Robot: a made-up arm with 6 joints.
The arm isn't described. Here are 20 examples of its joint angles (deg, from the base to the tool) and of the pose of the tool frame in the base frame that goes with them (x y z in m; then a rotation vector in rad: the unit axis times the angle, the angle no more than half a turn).
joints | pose
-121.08 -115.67 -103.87 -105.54 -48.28 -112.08 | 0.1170 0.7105 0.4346 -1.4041 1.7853 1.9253
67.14 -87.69 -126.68 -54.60 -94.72 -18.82 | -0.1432 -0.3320 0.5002 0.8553 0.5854 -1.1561
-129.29 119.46 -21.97 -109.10 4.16 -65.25 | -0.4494 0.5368 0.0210 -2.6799 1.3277 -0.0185
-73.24 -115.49 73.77 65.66 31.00 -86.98 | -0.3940 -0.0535 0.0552 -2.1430 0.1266 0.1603
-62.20 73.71 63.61 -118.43 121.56 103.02 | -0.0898 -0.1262 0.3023 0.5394 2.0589 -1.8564
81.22 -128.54 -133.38 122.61 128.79 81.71 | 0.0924 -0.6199 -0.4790 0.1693 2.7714 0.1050
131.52 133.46 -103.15 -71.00 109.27 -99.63 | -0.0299 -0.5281 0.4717 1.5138 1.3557 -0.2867
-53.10 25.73 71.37 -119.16 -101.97 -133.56 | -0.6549 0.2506 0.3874 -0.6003 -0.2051 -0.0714
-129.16 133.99 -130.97 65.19 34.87 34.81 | -0.3197 0.0360 0.1970 -1.0375 0.0617 -0.7973
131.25 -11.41 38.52 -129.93 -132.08 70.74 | -0.0619 -0.2347 -0.2921 -1.4800 -2.6856 0.4216
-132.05 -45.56 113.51 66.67 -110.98 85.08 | -0.2954 -0.5905 0.4805 0.3466 -0.5837 1.8219
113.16 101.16 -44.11 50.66 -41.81 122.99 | -0.3030 -0.0154 0.3850 1.0919 -0.3137 -0.0881
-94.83 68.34 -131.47 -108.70 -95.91 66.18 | -0.0157 0.0489 -0.2960 1.5319 -2.5004 0.8091
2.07 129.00 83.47 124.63 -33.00 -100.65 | 0.4848 0.1580 -0.1930 -0.1726 0.9880 2.7009
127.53 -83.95 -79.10 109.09 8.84 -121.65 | -0.3466 -0.5614 0.3796 -2.3023 -0.9296 0.2898
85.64 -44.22 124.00 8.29 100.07 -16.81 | -0.1985 -0.1420 0.2233 0.7065 -0.4605 -2.6360
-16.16 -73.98 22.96 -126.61 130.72 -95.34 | 0.6455 -0.0352 0.0938 0.6514 2.3786 0.7956
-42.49 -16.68 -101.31 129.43 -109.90 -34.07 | 0.8900 0.0990 -0.1891 -0.4963 2.4045 -1.2523
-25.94 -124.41 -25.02 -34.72 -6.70 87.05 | -0.1470 -0.2654 -0.2541 2.3851 0.9376 0.6745
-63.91 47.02 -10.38 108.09 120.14 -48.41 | 0.3331 -0.1853 -0.4177 -0.3700 1.8207 -1.8632
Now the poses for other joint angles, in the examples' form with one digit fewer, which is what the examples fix.
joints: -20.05 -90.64 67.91 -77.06 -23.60 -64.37
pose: 0.386 0.256 0.231 -0.167 0.479 -2.528
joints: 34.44 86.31 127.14 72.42 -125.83 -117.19
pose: 0.366 0.448 -0.414 -0.666 2.311 1.176
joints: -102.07 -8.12 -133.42 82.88 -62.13 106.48
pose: 0.405 0.002 0.086 2.230 2.072 0.511
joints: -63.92 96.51 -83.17 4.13 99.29 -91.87
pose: 0.339 0.333 0.186 -0.350 -0.171 -1.793
